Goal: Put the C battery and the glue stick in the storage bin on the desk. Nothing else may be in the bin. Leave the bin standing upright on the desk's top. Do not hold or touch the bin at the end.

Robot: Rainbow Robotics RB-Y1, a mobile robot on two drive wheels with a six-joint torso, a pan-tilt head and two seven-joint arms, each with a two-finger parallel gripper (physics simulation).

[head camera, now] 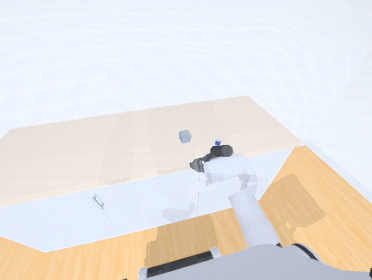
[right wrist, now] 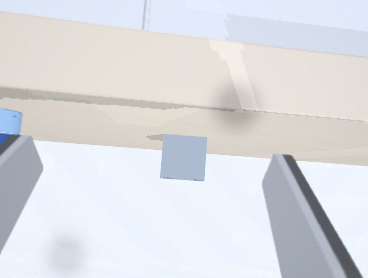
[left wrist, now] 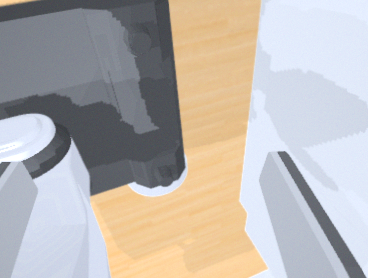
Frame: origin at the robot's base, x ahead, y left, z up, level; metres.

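Seen in the pictures: left gripper, fingertip midpoint: (left wrist: 150, 170); right gripper, fingertip midpoint: (right wrist: 154, 160).
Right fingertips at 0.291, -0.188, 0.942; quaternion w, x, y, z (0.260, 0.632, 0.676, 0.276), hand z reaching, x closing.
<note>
Offsets run from my right fingertips to a thing's top centre, as dx, dy, dz. Level surfaces: height alone.
A small grey-blue box @(+0.203, +0.034, +0.019) (head camera: 185, 136) (right wrist: 183, 157), which looks like the bin, stands upright on the desk (head camera: 75, 150) (right wrist: 125, 65). A small blue cylinder @(+0.109, -0.126, +0.018) (head camera: 218, 142) (right wrist: 10, 121) stands to the right of it in the head view, partly hidden by my right arm, and shows at the left edge in the right wrist view; whether it is the battery or the glue stick I cannot tell. My right gripper (head camera: 192, 165) (right wrist: 154, 160) is open and empty at the desk's front edge, the box beyond its fingers. My left gripper (left wrist: 150, 170) is open and empty, low beside the robot's base.
White cabinet doors (head camera: 145, 195) form the desk's front, one with a handle (head camera: 98, 201). Wooden floor @(dz -0.942) (head camera: 295, 200) (left wrist: 212, 75) lies in front of and beside the desk. The dark robot base (left wrist: 120, 100) is near my left gripper, and a white surface (left wrist: 310, 100) stands across the floor strip.
</note>
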